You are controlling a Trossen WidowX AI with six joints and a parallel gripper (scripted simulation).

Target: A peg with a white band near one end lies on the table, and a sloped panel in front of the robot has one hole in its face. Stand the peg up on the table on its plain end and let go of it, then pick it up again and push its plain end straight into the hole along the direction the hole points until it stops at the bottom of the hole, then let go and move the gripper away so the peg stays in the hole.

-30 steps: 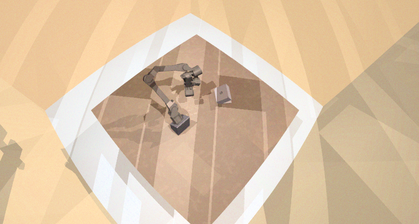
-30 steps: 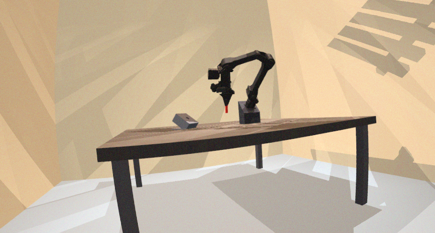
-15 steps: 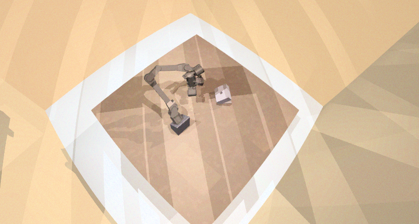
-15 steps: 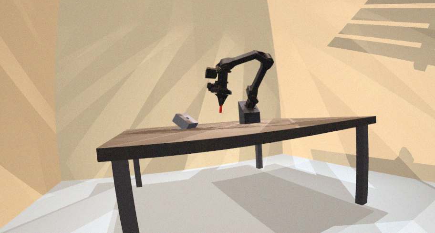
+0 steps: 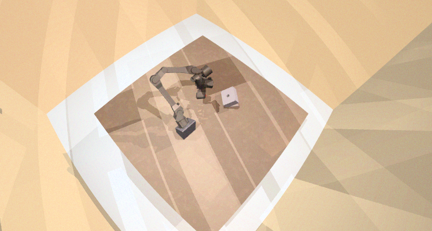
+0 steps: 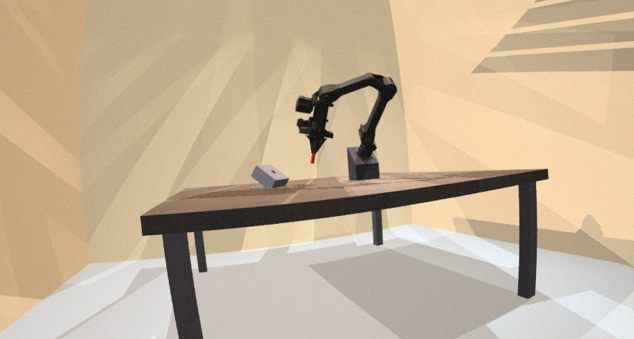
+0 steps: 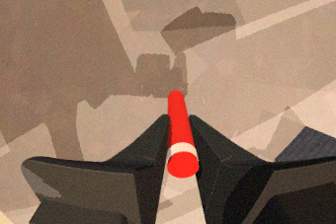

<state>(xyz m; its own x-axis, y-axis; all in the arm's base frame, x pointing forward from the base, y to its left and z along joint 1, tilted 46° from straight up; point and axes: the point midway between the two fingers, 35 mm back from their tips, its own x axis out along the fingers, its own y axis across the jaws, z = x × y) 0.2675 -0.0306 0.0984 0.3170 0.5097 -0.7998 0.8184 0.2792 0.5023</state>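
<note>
My gripper tip is now 140 mm short of the grey sloped panel, 150 mm to the left of it and 80 mm above it. From my gripper tip the other things lie so: red peg: 20 mm above.
</note>
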